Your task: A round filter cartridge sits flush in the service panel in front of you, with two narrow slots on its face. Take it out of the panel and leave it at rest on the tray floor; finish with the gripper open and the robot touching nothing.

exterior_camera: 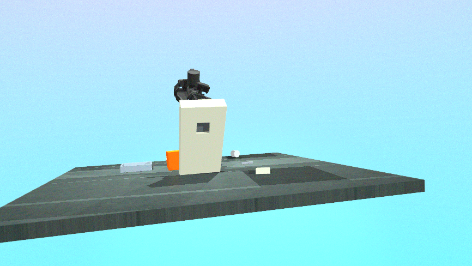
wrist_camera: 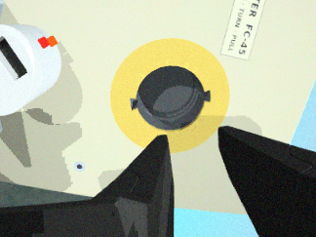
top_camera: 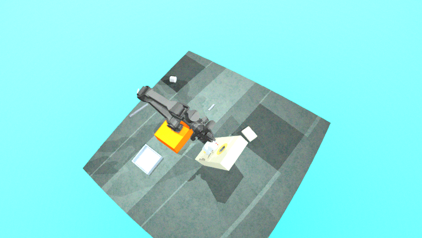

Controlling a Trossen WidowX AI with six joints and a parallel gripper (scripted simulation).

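My gripper tip is 100 mm above the filter cartridge, 20 mm past it and 10 mm to the right of it. The rest, counted from my gripper tip: white block (270 mm below, 230 mm to the left, 120 mm ahead); then tray (410 mm behind, 260 mm below, 230 mm to the right); then service panel (120 mm below, 20 mm ahead).
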